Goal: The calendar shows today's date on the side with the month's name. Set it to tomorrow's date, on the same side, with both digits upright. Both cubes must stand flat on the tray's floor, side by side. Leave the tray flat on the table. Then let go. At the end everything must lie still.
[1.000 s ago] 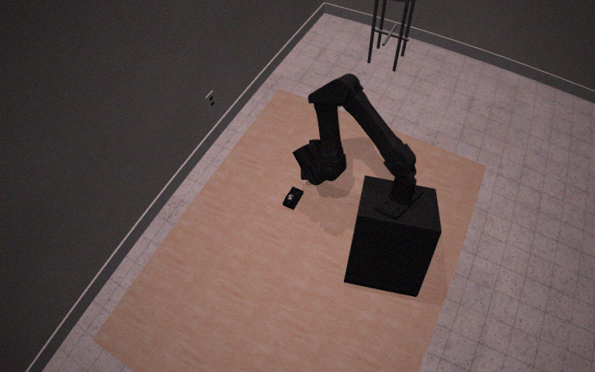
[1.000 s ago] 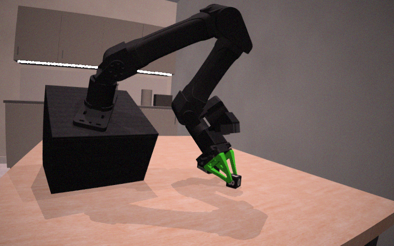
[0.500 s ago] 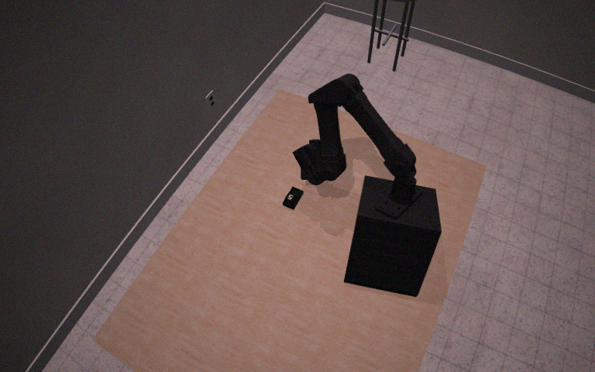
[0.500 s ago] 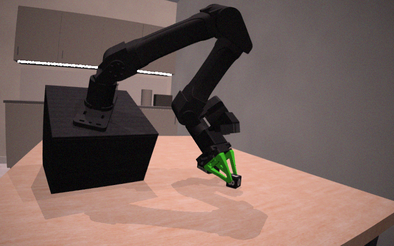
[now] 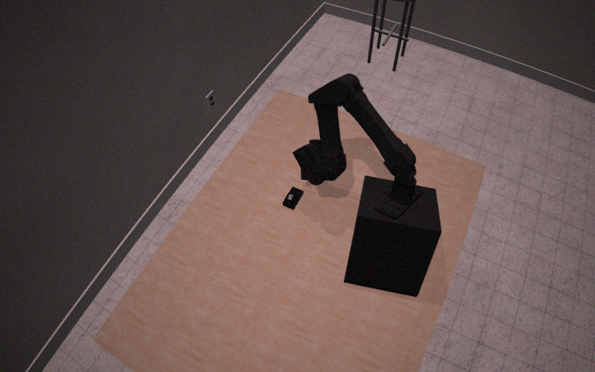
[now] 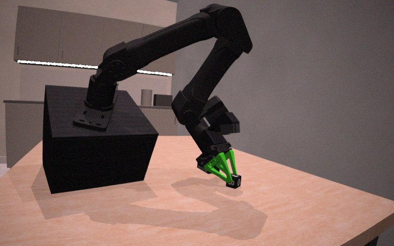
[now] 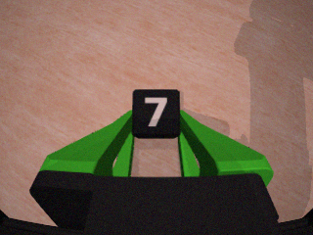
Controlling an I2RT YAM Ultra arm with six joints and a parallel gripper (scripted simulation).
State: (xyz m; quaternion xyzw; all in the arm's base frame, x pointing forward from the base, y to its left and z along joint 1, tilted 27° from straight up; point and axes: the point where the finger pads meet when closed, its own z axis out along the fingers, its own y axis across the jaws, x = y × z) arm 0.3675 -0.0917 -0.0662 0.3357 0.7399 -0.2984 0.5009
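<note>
The black tray is 15 cm to the left of my hand, 1 cm below it and 1 cm behind it. From my hand the other things lie so: black cube (1 cm to the right, 1 cm below).
</note>
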